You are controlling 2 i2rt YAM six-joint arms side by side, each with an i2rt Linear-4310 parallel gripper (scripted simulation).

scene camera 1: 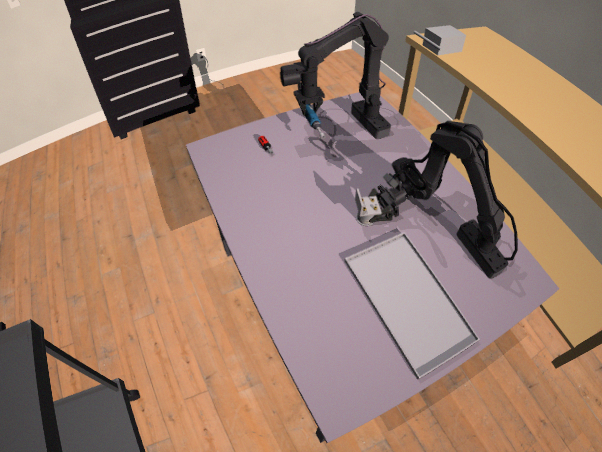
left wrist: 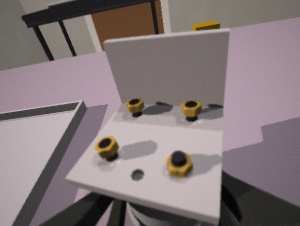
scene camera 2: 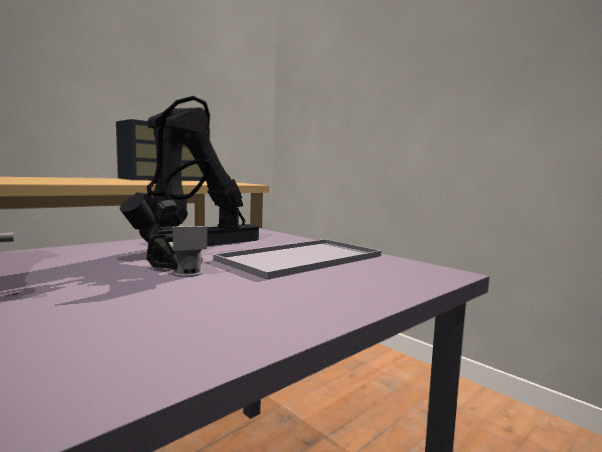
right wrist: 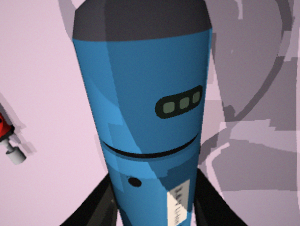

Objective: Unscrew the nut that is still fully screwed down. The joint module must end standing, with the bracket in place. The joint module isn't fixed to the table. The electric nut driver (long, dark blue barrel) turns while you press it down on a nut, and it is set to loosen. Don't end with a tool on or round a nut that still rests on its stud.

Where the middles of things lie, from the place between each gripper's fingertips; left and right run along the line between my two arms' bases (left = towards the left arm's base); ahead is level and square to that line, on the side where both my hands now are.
My left hand is 50 mm below the white L-shaped bracket (left wrist: 165,70). From my left hand the other things lie so: shallow tray (scene camera 1: 431,329) 30 mm ahead, 320 mm to the left, 20 mm below.
Right now the white L-shaped bracket is 20 mm ahead of my right hand, 460 mm to the left of it and 40 mm below it. The rest, counted from my right hand: shallow tray 50 mm ahead, 780 mm to the left, 110 mm below.
